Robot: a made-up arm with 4 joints.
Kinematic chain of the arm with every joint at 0, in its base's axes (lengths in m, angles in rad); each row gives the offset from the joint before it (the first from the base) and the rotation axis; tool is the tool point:
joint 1: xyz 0 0 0.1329 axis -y
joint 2: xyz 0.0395 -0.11 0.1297 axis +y
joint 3: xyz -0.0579 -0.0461 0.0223 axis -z
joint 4: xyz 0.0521 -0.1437 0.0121 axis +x
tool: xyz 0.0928 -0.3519 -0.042
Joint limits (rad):
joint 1: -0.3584..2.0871
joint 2: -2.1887..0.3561
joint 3: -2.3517..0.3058
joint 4: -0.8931..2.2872
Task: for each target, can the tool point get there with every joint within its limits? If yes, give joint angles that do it. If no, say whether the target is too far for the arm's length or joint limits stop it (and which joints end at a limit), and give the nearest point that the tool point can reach.
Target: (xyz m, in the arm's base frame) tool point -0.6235 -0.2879 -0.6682
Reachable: no: too far | nearest point -0.3806 -0.2269 -0.2867 | short by 0.456 m
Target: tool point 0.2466 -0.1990 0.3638
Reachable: yes | joints 0.8321 -0.7483 -0.3440 1.5829
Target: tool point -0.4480 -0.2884 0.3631
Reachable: yes | joints 1.7702 -1.5730 -0.7498 0.9454
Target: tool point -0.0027 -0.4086 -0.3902
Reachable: no: joint limits stop it (at a limit: joint 1, joint 2) | nearest point -0.0305 -0.3706 -0.3024 | short by 0.100 m
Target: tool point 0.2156 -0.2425 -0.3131
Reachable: no: joint limits stop it (at a limit: joint 1, joint 2) | nearest point 0.2035 -0.2240 -0.1571 | short by 0.158 m
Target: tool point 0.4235 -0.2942 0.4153
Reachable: yes | joints -0.1152 -1.0901 -0.8825 0.6696
